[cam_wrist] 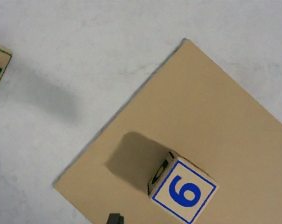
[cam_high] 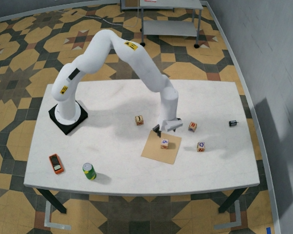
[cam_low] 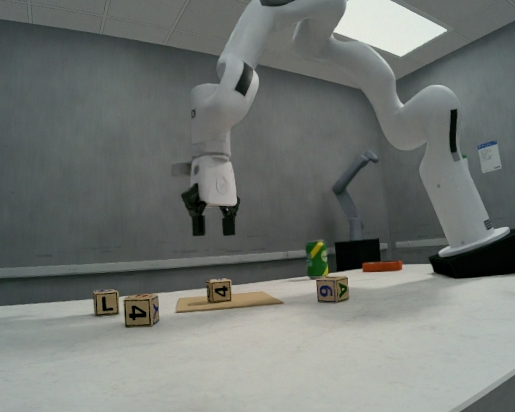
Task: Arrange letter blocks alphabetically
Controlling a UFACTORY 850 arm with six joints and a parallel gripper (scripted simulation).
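Now: the tan mat 20 mm behind my hand and 150 mm below it. From my hand the other things lie so: Q block (220 mm ahead, 50 mm to the right, 130 mm below); then green can (460 mm behind, 160 mm to the right, 90 mm below); then J block (130 mm behind, 200 mm to the left, 130 mm below).
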